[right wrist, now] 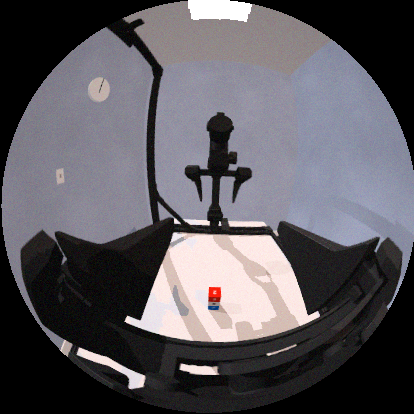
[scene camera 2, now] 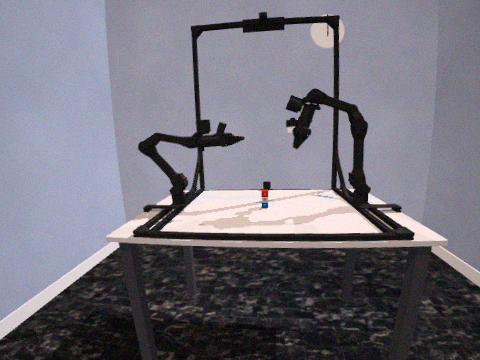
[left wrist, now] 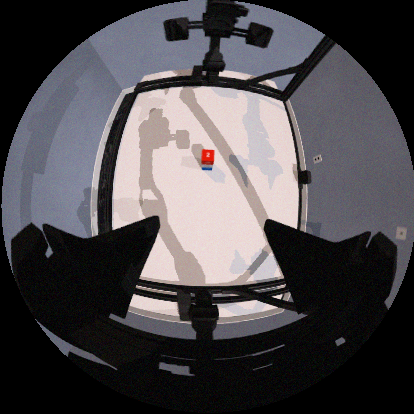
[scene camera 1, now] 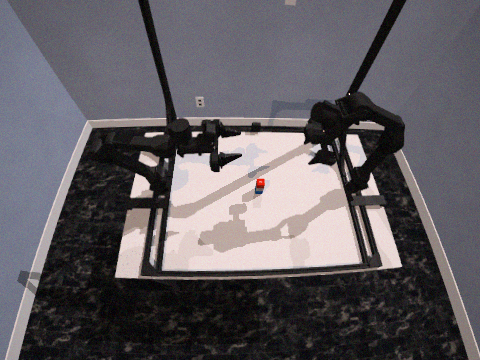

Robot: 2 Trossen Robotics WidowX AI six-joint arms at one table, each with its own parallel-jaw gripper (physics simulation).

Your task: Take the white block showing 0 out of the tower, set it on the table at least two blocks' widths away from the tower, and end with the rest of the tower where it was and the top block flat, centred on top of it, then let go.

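Frame: origin at the left arm's base, x ahead, y left, z up, level; metres.
Where they show: left gripper, between the fingertips: (right wrist: pixel 216 201) (scene camera 2: pixel 294 148) (left wrist: pixel 213 223) (scene camera 1: pixel 306 153); right gripper, between the fingertips: (right wrist: pixel 228 224) (scene camera 2: pixel 243 138) (scene camera 1: pixel 241 143); left arm's base, origin of its link: (right wrist: pixel 213 228) (scene camera 2: pixel 360 202) (left wrist: pixel 203 296) (scene camera 1: pixel 352 187); right arm's base, origin of its link: (scene camera 2: pixel 179 203) (left wrist: pixel 211 78) (scene camera 1: pixel 161 188).
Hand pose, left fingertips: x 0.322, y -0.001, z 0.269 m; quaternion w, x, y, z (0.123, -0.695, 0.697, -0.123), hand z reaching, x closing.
Note:
Each offset is from my left fingertips to the top centre of the thing. "spot": to the spot under its first point. Level surfaces: height alone.
A three-block tower stands upright near the table's middle. Its red top block @[0.004 m left, 0.145 m ahead, 0.202 m down] (scene camera 1: pixel 260 183) (scene camera 2: pixel 265 193) (left wrist: pixel 207 156) (right wrist: pixel 214 292), marked 2 on top, sits flat. Below it is the white block @[0.004 m left, 0.145 m ahead, 0.231 m down] (scene camera 1: pixel 259 189) (scene camera 2: pixel 265 199) (right wrist: pixel 214 303), mostly hidden in the left wrist view. The blue block @[0.004 m left, 0.145 m ahead, 0.260 m down] (scene camera 1: pixel 259 192) (scene camera 2: pixel 265 205) (left wrist: pixel 207 168) (right wrist: pixel 213 308) is at the bottom. My left gripper (scene camera 1: pixel 311 151) (scene camera 2: pixel 295 141) (left wrist: pixel 213 223) (right wrist: pixel 216 201) is open and empty, tilted down high above the table, right of the tower. My right gripper (scene camera 1: pixel 241 144) (scene camera 2: pixel 243 138) (right wrist: pixel 228 224) is open, empty and level, high to the left.
A black frame @[spot: 0.373 m left, 0.203 m ahead, 0.274 m down] (scene camera 1: pixel 250 273) (scene camera 2: pixel 260 235) borders the white table @[0.289 m down] (scene camera 1: pixel 310 245) (scene camera 2: pixel 300 225). Tall black posts rise at its back corners. A small black box @[spot: 0.357 m right, 0.140 m ahead, 0.249 m down] (scene camera 1: pixel 255 127) (scene camera 2: pixel 266 185) stands at the back edge. Arm shadows cross the table around the tower.

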